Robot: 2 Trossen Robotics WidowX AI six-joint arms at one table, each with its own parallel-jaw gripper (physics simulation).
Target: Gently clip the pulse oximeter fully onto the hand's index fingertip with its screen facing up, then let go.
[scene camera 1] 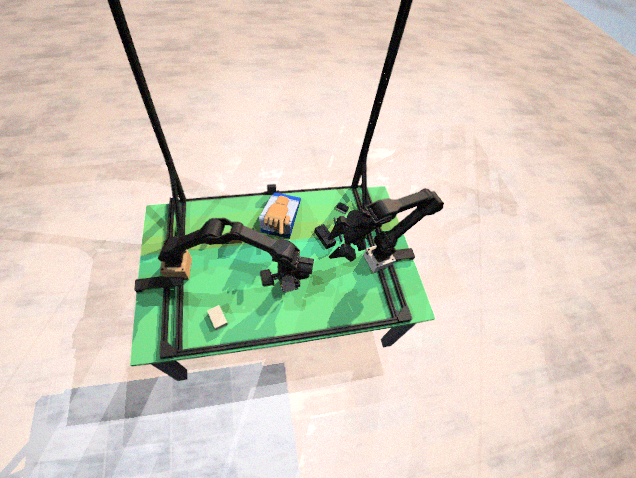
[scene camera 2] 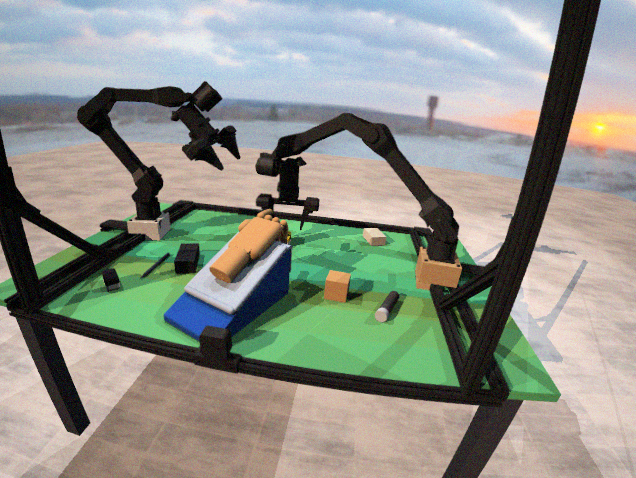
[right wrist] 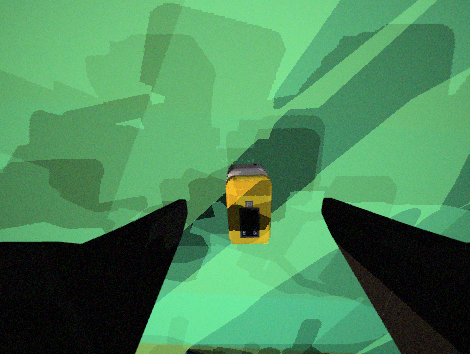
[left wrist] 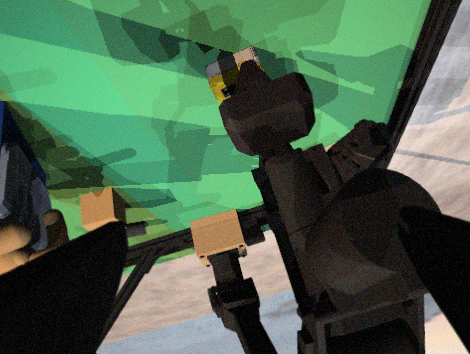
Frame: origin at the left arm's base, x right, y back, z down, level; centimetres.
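Seen in the pictures: left gripper, between the fingertips: (scene camera 1: 328, 248) (scene camera 2: 231, 164) (left wrist: 263, 227); right gripper, between the fingertips: (right wrist: 254, 205); left arm's base, origin of its link: (scene camera 1: 380, 254) (scene camera 2: 148, 216); right arm's base, origin of its link: (scene camera 1: 174, 260) (scene camera 2: 440, 256) (left wrist: 223, 255).
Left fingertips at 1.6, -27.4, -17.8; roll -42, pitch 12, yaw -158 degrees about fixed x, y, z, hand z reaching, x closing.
Pixels of each thing's middle, then the offset from my left fingertips to it, as dx, dy, dz. "pt": a spot on its surface instead.
- yellow pulse oximeter, middle of its body: (right wrist: 248, 204) (left wrist: 236, 75) +2.1, -16.7, +22.0
- orange hand, a spot on its surface: (scene camera 2: 254, 237) (scene camera 1: 275, 207) pt +31.5, -10.2, +9.5
- blue wedge, a spot on its surface: (scene camera 2: 267, 290) pt +37.1, -13.3, +18.9
- hand's white pad, a spot on its surface: (scene camera 2: 210, 295) pt +41.3, -2.5, +17.9
- orange cube, middle of its body: (left wrist: 104, 212) (scene camera 2: 337, 286) +30.8, -29.1, +21.2
- dark cylinder, middle of its body: (left wrist: 118, 232) (scene camera 2: 387, 305) +36.8, -39.7, +22.3
- black box, middle of its body: (scene camera 2: 187, 257) (scene camera 1: 325, 236) +17.7, +9.1, +21.9
- thin rod, middle of its body: (scene camera 2: 155, 265) +20.4, +17.2, +23.2
- small black block, middle of its body: (scene camera 2: 111, 279) (scene camera 1: 342, 207) +30.4, +24.2, +22.0
- cream block, middle of its body: (scene camera 2: 374, 236) (scene camera 1: 217, 317) -3.2, -46.2, +22.2
The yellow pulse oximeter (right wrist: 249, 187) (left wrist: 216, 86) lies on the green table, its dark screen facing up and its grey end at the top of the right wrist view. A sliver of it shows beyond the hand in scene camera 2. My right gripper (right wrist: 254, 205) (scene camera 2: 287, 218) is open and points down above the oximeter, a finger on either side of it in the right wrist view, not touching it. My left gripper (scene camera 2: 230, 163) is open and empty, high above the table. The orange hand (scene camera 1: 279, 207) (scene camera 2: 254, 237) rests palm down on a sloped support; its index finger (scene camera 1: 281, 226) sticks out.
The blue wedge (scene camera 2: 267, 290) carries the hand's white pad (scene camera 2: 210, 295). An orange cube (scene camera 2: 336, 286) and a dark cylinder (scene camera 2: 389, 303) lie right of it. A black box (scene camera 2: 186, 258), a thin rod (scene camera 2: 155, 265) and a small black block (scene camera 2: 110, 279) lie left. A cream block (scene camera 1: 216, 316) (scene camera 2: 374, 236) lies apart.
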